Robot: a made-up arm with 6 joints. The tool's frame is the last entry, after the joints. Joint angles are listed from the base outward. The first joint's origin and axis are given. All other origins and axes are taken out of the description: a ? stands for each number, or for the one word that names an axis. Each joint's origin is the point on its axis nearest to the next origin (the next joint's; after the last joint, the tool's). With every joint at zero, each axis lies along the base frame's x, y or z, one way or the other. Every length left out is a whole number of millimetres.
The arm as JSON. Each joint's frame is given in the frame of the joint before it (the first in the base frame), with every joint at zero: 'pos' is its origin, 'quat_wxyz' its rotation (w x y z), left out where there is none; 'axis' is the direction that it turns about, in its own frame. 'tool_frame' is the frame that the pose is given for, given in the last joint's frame.
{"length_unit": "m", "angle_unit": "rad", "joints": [
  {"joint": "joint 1", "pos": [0.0, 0.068, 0.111], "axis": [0.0, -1.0, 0.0]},
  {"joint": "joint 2", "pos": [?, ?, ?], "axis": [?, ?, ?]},
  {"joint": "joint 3", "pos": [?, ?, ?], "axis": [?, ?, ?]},
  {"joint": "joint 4", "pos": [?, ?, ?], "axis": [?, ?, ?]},
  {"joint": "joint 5", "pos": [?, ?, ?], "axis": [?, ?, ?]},
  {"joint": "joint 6", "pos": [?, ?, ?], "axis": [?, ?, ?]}
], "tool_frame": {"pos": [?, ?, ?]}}
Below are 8 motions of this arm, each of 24 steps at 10 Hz.
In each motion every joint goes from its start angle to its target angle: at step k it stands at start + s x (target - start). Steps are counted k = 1, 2, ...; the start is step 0. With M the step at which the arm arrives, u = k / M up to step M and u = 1 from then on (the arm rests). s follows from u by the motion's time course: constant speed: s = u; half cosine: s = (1 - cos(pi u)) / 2; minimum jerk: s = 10 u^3 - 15 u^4 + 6 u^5.
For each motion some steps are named. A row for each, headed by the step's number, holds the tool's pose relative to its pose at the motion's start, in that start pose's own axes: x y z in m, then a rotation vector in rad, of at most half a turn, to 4 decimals.
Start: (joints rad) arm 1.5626 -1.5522 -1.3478 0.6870 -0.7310 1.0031
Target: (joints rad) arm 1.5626 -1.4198 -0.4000 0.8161 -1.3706 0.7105
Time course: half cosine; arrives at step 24
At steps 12, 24:
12: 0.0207 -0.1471 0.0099 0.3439 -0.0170 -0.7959
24: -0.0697 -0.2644 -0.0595 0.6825 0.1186 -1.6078

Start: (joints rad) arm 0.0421 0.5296 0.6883 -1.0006 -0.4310 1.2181
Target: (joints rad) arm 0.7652 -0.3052 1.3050 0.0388 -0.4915 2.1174
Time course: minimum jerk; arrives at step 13
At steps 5, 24:
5: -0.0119 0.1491 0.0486 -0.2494 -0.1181 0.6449
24: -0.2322 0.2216 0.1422 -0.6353 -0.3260 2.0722

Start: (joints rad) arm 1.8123 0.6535 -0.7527 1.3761 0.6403 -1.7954
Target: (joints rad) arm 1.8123 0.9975 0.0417 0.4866 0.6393 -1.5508
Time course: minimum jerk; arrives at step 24
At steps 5, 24:
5: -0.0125 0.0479 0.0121 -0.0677 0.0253 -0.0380
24: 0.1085 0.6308 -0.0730 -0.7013 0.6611 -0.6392

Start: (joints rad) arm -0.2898 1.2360 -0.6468 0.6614 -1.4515 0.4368
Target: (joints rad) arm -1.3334 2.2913 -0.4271 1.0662 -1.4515 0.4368
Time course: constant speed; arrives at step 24
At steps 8, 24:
8: -0.0340 0.0082 0.0516 -0.2903 -0.2568 -0.0072
24: -0.2048 0.0398 -0.0029 -0.6196 -1.0864 0.0682

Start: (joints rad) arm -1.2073 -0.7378 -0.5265 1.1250 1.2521 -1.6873
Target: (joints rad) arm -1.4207 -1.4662 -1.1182 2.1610 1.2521 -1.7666
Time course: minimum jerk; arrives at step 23
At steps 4, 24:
4: -0.0036 -0.0333 -0.0182 0.0380 -0.0383 0.0246
24: 0.2642 -0.3020 -0.8290 1.2394 -0.9994 0.2960

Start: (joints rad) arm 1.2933 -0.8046 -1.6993 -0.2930 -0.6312 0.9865
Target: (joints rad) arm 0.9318 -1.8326 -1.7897 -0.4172 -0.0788 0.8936
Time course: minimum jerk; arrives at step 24
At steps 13, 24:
13: -0.1084 0.0638 0.0381 -0.1335 -0.5286 0.3068
24: -0.1788 0.0802 0.0295 -0.2516 -0.9125 0.4459

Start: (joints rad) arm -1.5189 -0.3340 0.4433 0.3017 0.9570 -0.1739
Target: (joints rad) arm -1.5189 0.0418 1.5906 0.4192 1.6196 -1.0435
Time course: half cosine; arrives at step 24
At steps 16, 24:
16: 0.0861 0.2037 -0.2019 0.3698 -0.7187 -0.6129
24: 0.1864 0.2616 -0.2868 0.4989 -0.9781 -0.7833

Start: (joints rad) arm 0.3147 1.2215 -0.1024 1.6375 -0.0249 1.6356
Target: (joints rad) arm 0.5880 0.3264 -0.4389 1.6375 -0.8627 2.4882
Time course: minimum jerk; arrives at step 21
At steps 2, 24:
2: -0.0041 -0.0015 0.0006 -0.0017 -0.0065 0.0003
24: -0.5666 -0.0440 -0.2395 -0.4698 -0.7867 0.0754

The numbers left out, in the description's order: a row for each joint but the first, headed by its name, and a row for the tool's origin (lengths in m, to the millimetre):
joint 2: xyz -0.059 0.0 -0.269, axis 0.0 0.0 -1.0
joint 3: xyz -0.272 0.067 0.0, axis 1.0 0.0 0.0
joint 4: xyz 0.0 -0.213 -0.36, axis 0.0 -1.0 0.0
joint 5: xyz 0.089 0.0 0.35, axis 0.0 0.0 1.0
joint 6: xyz 0.029 0.394 0.0, axis 0.0 0.0 1.0
tool: xyz -0.071 0.017 0.0

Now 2 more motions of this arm.
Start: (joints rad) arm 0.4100 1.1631 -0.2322 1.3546 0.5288 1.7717
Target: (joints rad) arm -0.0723 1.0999 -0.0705 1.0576 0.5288 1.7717
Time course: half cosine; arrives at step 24
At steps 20, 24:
20: -0.2809 0.0060 0.1072 0.3437 -0.2964 0.2734
24: -0.3005 0.0012 0.1123 0.3717 -0.3155 0.2926

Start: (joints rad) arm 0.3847 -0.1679 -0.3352 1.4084 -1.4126 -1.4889
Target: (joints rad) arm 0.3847 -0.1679 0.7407 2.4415 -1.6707 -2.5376
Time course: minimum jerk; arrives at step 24
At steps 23, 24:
23: 0.6589 -0.4514 0.2327 -0.0202 1.2189 -2.2158
24: 0.6590 -0.4522 0.2327 -0.0202 1.2200 -2.2170

